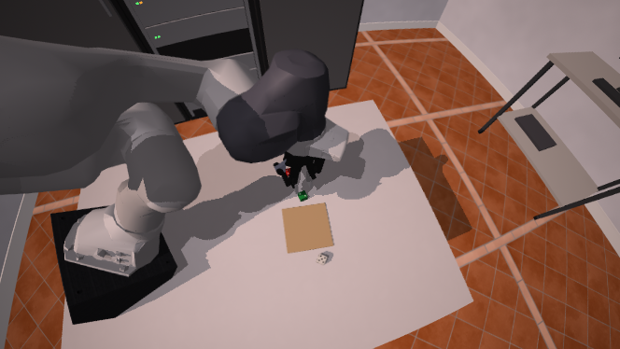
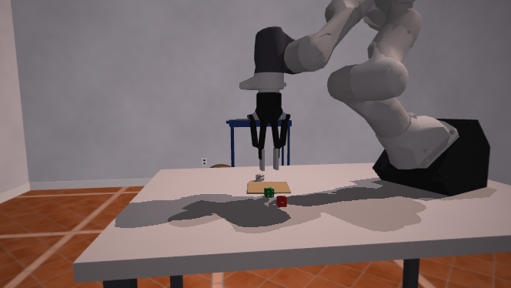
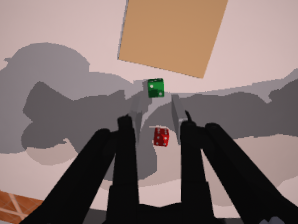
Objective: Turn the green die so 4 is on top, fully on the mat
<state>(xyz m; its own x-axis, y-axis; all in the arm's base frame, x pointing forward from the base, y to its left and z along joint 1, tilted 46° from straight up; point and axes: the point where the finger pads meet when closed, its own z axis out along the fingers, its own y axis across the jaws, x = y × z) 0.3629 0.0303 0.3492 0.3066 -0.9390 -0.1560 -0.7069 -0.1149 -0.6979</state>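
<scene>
The green die is 100 mm below my hand. From my hand the other things lie so: white die: 200 mm to the right, 100 mm below, 50 mm ahead; then tan mat: 110 mm below, 100 mm to the right, 10 mm ahead; then red die: 100 mm below, 80 mm to the left, 40 mm behind.
</scene>
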